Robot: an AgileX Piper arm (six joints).
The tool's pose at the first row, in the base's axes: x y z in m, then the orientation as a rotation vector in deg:
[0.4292 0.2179 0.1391 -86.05 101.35 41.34]
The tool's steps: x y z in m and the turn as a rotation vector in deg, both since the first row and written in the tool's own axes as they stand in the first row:
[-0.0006 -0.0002 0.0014 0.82 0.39 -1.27]
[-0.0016 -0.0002 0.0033 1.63 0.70 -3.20]
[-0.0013 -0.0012 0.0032 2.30 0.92 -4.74]
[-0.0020 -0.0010 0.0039 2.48 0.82 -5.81]
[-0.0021 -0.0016 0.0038 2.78 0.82 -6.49]
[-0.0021 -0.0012 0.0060 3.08 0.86 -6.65]
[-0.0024 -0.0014 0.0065 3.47 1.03 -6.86]
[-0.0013 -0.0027 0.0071 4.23 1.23 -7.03]
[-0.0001 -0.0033 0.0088 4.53 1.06 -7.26]
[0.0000 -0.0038 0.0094 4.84 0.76 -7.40]
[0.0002 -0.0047 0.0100 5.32 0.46 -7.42]
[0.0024 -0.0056 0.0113 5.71 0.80 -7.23]
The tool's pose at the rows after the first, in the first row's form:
[0.4297 0.2193 0.1387 -86.73 100.62 39.65]
[0.4300 0.2214 0.1384 -87.86 99.24 37.70]
[0.4310 0.2210 0.1382 -88.70 98.11 36.13]
[0.4310 0.2220 0.1384 -89.32 97.11 35.48]
[0.4315 0.2219 0.1385 -89.62 96.53 34.85]
[0.4315 0.2236 0.1372 -89.56 96.45 34.46]
[0.4318 0.2242 0.1371 -89.55 96.42 33.87]
[0.4331 0.2238 0.1359 -89.28 96.49 32.92]
[0.4338 0.2243 0.1340 -89.14 96.19 32.63]
[0.4344 0.2246 0.1335 -88.85 95.89 32.46]
[0.4353 0.2248 0.1330 -88.36 95.70 32.18]
[0.4362 0.2243 0.1305 -88.16 96.15 31.68]

